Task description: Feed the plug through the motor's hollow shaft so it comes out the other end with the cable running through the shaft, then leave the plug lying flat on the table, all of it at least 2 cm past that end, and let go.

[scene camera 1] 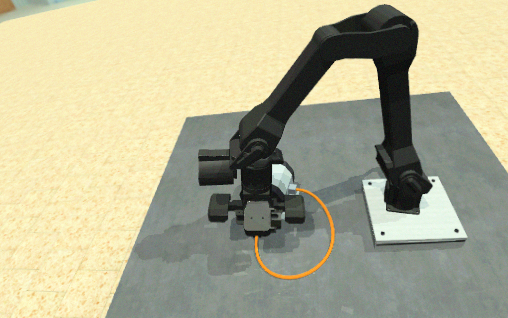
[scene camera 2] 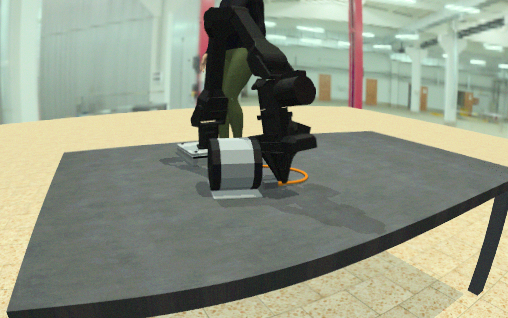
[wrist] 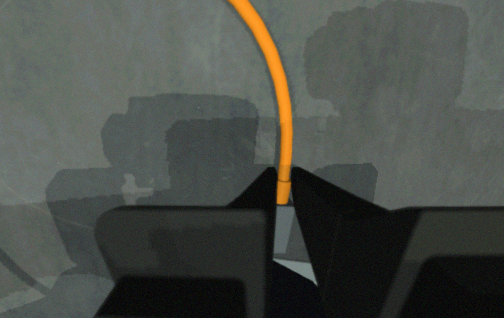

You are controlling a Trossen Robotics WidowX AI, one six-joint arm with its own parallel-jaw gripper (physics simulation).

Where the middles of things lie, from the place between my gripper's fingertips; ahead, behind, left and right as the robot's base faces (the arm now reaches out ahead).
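Labels:
Grey plug (wrist: 284, 215): position 3 cm to the right of my hand.

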